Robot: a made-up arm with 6 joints.
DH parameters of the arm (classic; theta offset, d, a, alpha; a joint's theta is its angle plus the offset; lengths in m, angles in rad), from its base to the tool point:
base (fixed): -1.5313 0 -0.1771 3.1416
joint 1: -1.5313 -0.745 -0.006 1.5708
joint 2: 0 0.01 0.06 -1.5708
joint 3: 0 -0.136 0.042 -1.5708
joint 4: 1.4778 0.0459 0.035 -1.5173
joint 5: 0 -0.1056 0.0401 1.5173
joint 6: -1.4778 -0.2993 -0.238 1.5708
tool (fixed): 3.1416 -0.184 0 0
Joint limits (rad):
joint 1: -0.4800..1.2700
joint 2: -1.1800..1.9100
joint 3: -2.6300..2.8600
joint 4: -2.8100..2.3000
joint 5: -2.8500..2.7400
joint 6: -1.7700..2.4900
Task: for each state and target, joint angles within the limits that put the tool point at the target. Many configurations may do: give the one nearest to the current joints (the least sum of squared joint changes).
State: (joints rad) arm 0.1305 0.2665 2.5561 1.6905 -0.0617 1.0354
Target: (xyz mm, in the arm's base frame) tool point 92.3 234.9 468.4
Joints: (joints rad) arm -0.1227 0.6595 2.1699 2.0755 -0.7733 0.5733
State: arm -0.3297 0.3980 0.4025 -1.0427 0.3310 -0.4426
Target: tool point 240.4 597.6 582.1
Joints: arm -0.4677 0.7907 0.4228 -1.2385 0.4874 -0.6573
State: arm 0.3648 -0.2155 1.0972 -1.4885 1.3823 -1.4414
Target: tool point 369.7 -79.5 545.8
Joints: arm 0.5323 0.3016 1.1625 -1.1553 0.6605 -1.4694
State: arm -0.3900 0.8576 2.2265 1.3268 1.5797 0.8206
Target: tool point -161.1 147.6 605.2
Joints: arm -0.2789 0.3271 2.3923 0.8708 1.7280 0.7184
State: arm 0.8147 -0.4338 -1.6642 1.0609 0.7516 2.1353
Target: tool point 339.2 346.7 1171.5
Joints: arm 0.7379 -0.3944 -1.4897 1.5551 1.3676 2.4900
